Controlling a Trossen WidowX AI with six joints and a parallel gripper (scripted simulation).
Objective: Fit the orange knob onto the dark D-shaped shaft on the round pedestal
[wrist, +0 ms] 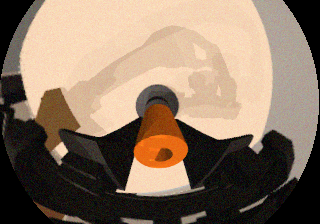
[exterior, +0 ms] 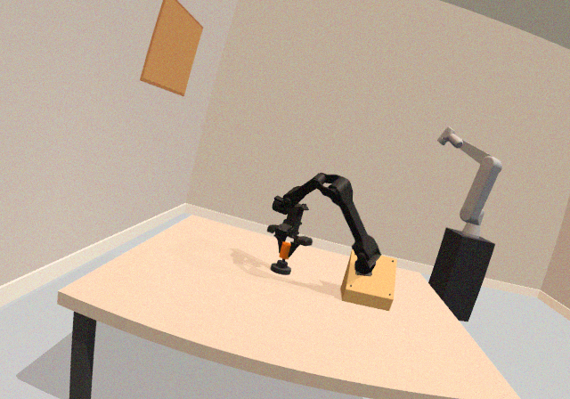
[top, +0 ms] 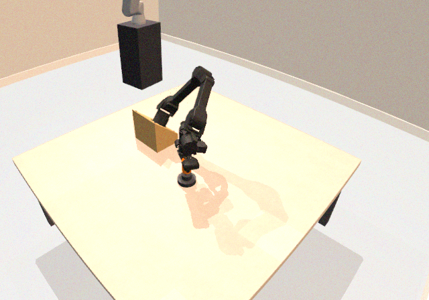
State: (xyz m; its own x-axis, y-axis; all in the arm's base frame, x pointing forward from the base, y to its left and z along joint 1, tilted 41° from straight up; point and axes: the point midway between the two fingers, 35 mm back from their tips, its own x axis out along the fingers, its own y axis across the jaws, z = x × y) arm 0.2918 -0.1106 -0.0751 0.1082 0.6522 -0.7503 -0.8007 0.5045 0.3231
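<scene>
My gripper tip is now 2 cm below the orange knob. Round my gripper tip: dark round pedestal: 4 cm below.
</scene>
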